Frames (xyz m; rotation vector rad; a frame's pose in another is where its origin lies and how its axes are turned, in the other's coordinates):
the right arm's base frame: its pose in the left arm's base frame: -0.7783 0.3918 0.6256 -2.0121 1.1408 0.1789
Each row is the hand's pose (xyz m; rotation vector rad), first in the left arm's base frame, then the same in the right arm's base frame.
Working: the left arm's base frame: its pose in the right arm's base frame: 1.0085 -0.1369 0.3387 2.0121 -1.1408 -0.1789

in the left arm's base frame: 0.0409 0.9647 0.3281 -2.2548 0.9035 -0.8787
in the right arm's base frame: 0.2402 -0.6209 0.8029 0.1141 0.6802 -0.5391
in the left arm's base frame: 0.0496 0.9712 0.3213 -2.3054 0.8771 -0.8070
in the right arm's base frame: 0.2442 -0.6255 0.8142 0.0636 0.6322 -0.5469
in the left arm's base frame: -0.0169 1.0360 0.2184 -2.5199 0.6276 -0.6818
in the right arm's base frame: 0.2112 -0.5330 0.9120 -0.1189 0.5173 -0.7152
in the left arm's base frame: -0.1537 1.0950 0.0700 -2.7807 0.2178 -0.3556
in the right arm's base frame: 0.1626 -0.3586 1.0189 -0.4134 0.2610 -0.9222
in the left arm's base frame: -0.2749 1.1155 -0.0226 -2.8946 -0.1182 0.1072
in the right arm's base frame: 0.1221 -0.2176 1.0654 -0.6792 -0.0635 -1.0067
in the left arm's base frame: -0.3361 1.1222 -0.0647 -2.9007 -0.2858 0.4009
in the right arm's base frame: 0.1018 -0.1481 1.0832 -0.8207 -0.2629 -1.0178
